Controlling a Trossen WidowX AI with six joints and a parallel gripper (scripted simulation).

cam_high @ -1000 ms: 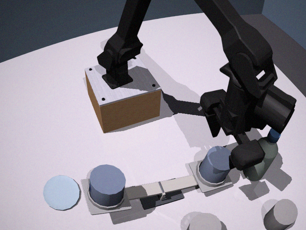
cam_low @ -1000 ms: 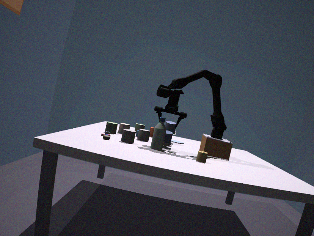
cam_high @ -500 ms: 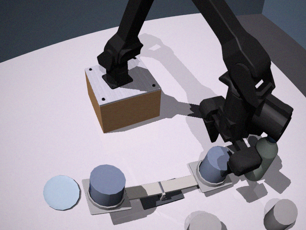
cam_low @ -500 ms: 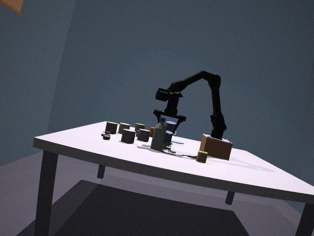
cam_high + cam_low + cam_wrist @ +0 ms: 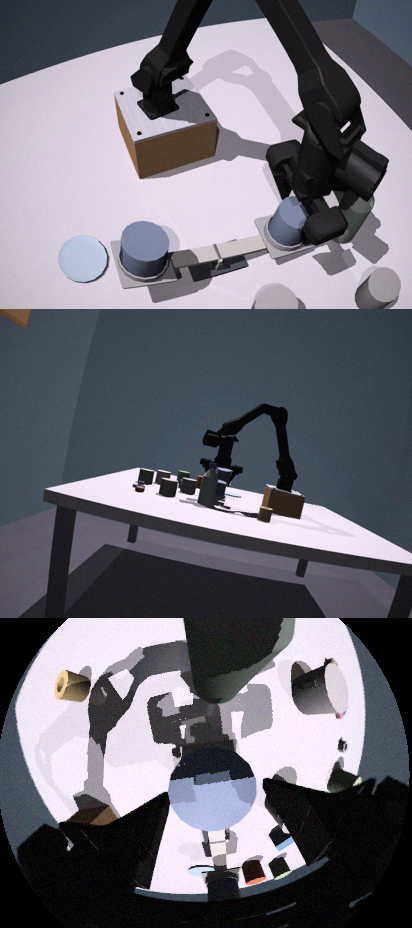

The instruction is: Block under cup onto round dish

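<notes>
Right now my gripper tip is 2 cm to the right of the cup and 2 cm above it. Also, from my gripper tip: round pale-blue dish 34 cm to the right, 16 cm behind, 7 cm below; grey-green bottle 11 cm to the left, 6 cm ahead, 4 cm above; small balance 13 cm to the right, 5 cm below, 4 cm behind.
</notes>
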